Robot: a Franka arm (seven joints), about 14 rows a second.
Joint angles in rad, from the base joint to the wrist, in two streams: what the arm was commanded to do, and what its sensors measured. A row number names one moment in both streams.
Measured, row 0:
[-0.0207 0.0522 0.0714 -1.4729 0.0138 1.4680 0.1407]
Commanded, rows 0 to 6:
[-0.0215 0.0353 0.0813 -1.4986 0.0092 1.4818 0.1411]
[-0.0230 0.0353 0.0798 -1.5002 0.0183 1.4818 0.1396]
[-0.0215 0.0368 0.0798 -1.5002 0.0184 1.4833 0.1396]
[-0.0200 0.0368 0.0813 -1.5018 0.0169 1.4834 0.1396]
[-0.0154 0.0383 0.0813 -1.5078 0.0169 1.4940 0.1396]
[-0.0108 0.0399 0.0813 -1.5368 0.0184 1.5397 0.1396]
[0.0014 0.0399 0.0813 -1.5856 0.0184 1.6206 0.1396]
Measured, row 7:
[-0.0133 0.0536 0.0781 -1.5032 0.0155 1.5161 0.1407]
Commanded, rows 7 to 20:
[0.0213 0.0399 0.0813 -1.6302 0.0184 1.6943 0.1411]
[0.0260 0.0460 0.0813 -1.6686 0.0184 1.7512 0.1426]
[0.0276 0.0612 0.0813 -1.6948 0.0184 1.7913 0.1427]
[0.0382 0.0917 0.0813 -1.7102 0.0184 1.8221 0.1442]
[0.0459 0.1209 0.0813 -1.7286 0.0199 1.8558 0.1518]
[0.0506 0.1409 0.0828 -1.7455 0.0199 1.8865 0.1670]
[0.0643 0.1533 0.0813 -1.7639 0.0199 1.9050 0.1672]
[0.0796 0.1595 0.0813 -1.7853 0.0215 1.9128 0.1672]
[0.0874 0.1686 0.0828 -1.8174 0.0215 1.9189 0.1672]
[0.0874 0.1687 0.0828 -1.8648 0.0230 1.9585 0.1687]
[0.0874 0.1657 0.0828 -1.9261 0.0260 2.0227 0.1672]
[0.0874 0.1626 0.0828 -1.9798 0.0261 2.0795 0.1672]
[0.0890 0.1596 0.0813 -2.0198 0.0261 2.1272 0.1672]
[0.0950 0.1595 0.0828 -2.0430 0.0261 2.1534 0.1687]
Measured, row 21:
[0.0902 0.1987 0.0827 -1.9487 0.0168 2.0804 0.1575]
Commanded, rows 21 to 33:
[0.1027 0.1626 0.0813 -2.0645 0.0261 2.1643 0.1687]
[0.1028 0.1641 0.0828 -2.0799 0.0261 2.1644 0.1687]
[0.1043 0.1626 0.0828 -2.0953 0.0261 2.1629 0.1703]
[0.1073 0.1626 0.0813 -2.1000 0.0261 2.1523 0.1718]
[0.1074 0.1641 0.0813 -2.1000 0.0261 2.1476 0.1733]
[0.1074 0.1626 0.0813 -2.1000 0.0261 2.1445 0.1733]
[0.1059 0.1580 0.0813 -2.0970 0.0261 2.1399 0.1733]
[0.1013 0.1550 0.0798 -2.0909 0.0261 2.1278 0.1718]
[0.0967 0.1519 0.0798 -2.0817 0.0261 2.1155 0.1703]
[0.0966 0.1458 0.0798 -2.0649 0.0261 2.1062 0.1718]
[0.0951 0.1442 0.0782 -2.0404 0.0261 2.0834 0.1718]
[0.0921 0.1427 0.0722 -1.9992 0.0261 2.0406 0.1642]
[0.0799 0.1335 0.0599 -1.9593 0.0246 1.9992 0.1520]
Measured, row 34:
[0.1009 0.1746 0.0717 -2.0316 0.0183 2.0902 0.1648]
